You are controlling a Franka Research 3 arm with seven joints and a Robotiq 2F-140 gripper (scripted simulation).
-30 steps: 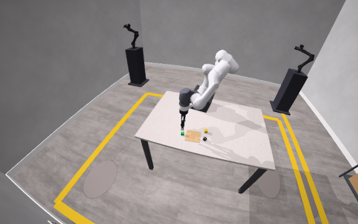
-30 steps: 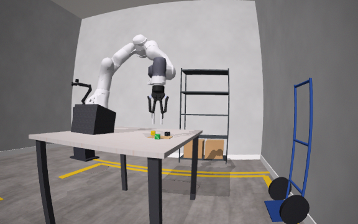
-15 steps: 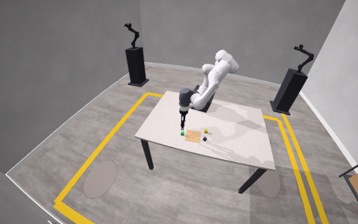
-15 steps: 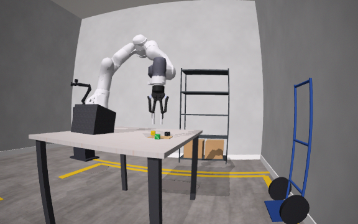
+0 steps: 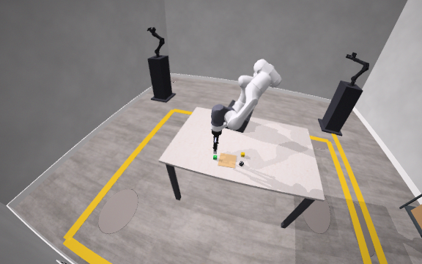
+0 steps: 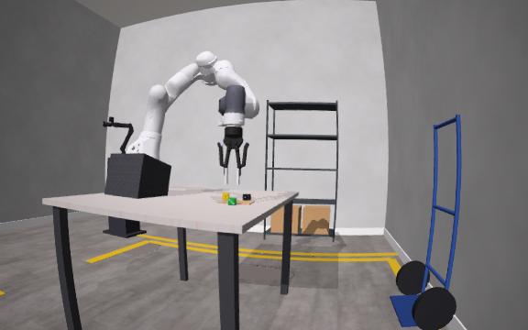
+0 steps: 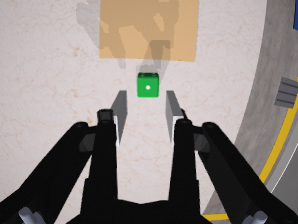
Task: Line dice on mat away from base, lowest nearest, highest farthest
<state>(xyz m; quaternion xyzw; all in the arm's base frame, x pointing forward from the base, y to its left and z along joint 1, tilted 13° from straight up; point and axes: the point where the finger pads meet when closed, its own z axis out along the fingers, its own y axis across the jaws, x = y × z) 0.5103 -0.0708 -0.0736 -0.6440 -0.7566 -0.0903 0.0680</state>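
My gripper is now 10 cm above the green die. Also, from my hand: yellow die: 22 cm to the left, 11 cm behind, 10 cm below; then black die: 23 cm to the left, 10 cm below, 1 cm behind; then tan mat: 12 cm below, 10 cm to the left, 2 cm behind.
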